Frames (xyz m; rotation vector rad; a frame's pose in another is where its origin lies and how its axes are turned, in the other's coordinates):
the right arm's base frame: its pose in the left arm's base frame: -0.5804 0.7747 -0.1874 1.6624 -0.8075 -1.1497
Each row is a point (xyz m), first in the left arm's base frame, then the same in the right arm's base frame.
Working: the left arm's base frame: its pose in the right arm's base frame: 0.8203 0.4430 -0.3210 -1.6624 0.8075 1.1497

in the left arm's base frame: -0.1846 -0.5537 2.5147
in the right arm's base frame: 0.4178 2.9929 -0.3012
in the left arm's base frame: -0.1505 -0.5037 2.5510
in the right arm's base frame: 0.3738 3.0088 -0.3539
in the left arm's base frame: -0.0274 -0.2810 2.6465
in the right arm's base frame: 0.1893 3.0182 -0.5533
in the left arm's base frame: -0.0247 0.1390 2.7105
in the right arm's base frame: -0.1999 2.9296 -0.6988
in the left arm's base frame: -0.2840 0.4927 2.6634
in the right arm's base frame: -0.5851 2.7632 -0.5626
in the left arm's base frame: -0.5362 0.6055 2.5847
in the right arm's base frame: -0.7457 2.6524 -0.3518
